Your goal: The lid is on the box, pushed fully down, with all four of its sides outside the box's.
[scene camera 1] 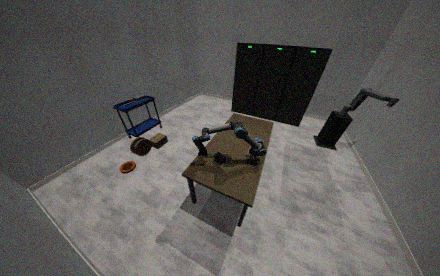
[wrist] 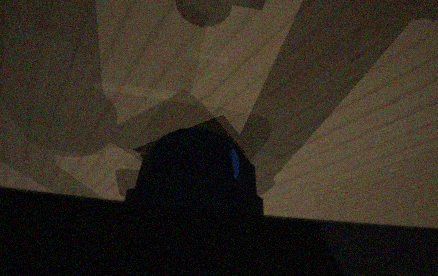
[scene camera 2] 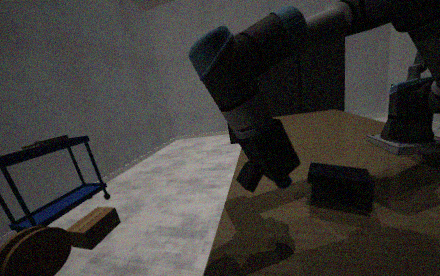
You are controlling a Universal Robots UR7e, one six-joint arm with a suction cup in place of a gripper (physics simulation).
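Seen in the pictures: hand at its tool point: (scene camera 1: 206, 155) (wrist: 194, 168) (scene camera 2: 283, 181); arm's base at its link origin: (scene camera 1: 254, 152) (scene camera 2: 405, 137).
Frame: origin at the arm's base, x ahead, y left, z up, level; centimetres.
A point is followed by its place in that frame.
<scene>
A dark box with a dark lid (scene camera 1: 220, 157) {z 4.9, x 39.5, y 32.9 cm} (scene camera 2: 341, 188) {z 3.0, x 42.5, y 35.5 cm} stands on the brown table (scene camera 1: 252, 192) {z -2.5, x -7.7, y 60.9 cm} (scene camera 2: 325, 122) {z -2.5, x 7.4, y -54.2 cm}. In the scene camera 2 view, the lid's rim sticks out a little at the upper left; how far down it sits and whether all four sides are outside cannot be told. My suction gripper (scene camera 1: 202, 154) {z 8.1, x 56.1, y 39.1 cm} (scene camera 2: 283, 184) (wrist: 197, 145) is open and tilted above the table, left of the box and apart from it. No held thing is clear at its cup. In the dark wrist view, box and lid cannot be made out.
A blue cart (scene camera 1: 135, 105) (scene camera 2: 50, 149), a brown block (scene camera 1: 158, 140) (scene camera 2: 95, 227), a round reel (scene camera 1: 141, 146) (scene camera 2: 37, 252) and an orange ring (scene camera 1: 121, 170) are on the floor. Dark cabinets (scene camera 1: 277, 82) stand behind the table; another arm on a pedestal (scene camera 1: 334, 129) stands at the right.
</scene>
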